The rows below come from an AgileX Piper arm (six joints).
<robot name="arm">
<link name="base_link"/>
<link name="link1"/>
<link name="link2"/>
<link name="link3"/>
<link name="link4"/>
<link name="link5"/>
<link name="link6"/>
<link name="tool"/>
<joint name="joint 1" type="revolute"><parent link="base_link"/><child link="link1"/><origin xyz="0 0 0.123"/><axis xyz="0 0 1"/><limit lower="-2.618" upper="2.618"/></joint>
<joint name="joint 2" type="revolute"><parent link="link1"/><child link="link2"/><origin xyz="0 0 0" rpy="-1.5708 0 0"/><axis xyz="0 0 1"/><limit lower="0" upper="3.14"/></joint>
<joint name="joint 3" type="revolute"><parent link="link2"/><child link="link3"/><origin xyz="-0.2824 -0.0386 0"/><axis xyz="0 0 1"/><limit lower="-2.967" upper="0"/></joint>
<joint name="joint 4" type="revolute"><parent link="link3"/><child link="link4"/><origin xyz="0.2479 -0.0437 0" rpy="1.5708 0 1.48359"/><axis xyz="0 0 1"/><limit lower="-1.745" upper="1.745"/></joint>
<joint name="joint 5" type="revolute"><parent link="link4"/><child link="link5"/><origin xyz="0 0 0" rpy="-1.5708 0 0"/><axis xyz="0 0 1"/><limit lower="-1.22" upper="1.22"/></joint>
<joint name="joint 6" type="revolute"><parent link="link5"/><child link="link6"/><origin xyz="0 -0.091 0" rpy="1.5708 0 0"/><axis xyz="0 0 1"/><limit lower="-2.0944" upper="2.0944"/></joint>
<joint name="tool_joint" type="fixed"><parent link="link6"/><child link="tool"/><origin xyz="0 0 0"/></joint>
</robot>
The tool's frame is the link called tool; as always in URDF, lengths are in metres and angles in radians.
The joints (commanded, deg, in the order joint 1, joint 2, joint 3, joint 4, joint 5, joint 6), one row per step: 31.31 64.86 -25.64 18.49 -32.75 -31.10; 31.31 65.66 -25.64 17.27 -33.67 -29.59; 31.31 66.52 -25.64 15.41 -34.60 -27.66; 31.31 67.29 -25.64 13.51 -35.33 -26.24; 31.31 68.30 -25.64 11.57 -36.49 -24.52; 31.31 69.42 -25.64 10.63 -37.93 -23.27; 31.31 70.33 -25.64 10.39 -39.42 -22.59; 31.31 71.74 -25.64 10.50 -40.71 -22.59; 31.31 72.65 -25.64 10.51 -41.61 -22.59; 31.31 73.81 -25.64 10.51 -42.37 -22.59
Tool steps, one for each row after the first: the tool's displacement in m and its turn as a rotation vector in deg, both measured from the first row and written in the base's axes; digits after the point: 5 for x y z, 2 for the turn. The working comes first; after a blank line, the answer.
Tool pose at each row, in the base's axes (x y z in m, rotation vector in deg; the steps are taken from these numbers as rounded here): 0.19966 0.10317 0.26771 -29.68 87.95 4.27; 0.20121 0.10485 0.26625 -29.63 87.70 4.88; 0.20262 0.10717 0.26465 -29.92 87.30 5.73; 0.20372 0.10952 0.26304 -30.73 86.85 6.28; 0.20528 0.11216 0.26107 -31.27 86.31 7.05; 0.20740 0.11407 0.25887 -31.11 85.96 7.63; 0.20932 0.11512 0.25748 -30.58 85.53 7.91; 0.21229 0.11647 0.25358 -30.50 85.69 7.64; 0.21415 0.11736 0.25113 -30.48 85.71 7.46; 0.21642 0.11855 0.24736 -30.64 86.07 7.25

0.00155 0.00168 -0.00146 0.44 -0.11 0.39; 0.00296 0.00400 -0.00306 0.82 -0.27 1.17; 0.00406 0.00635 -0.00467 0.69 -0.50 2.10; 0.00562 0.00899 -0.00664 0.88 -0.79 3.02; 0.00774 0.01090 -0.00884 1.39 -1.00 3.35; 0.00966 0.01195 -0.01023 1.97 -1.40 3.28; 0.01263 0.01330 -0.01413 1.84 -1.32 3.03; 0.01449 0.01419 -0.01658 1.74 -1.34 2.90; 0.01676 0.01538 -0.02035 1.45 -1.03 2.80
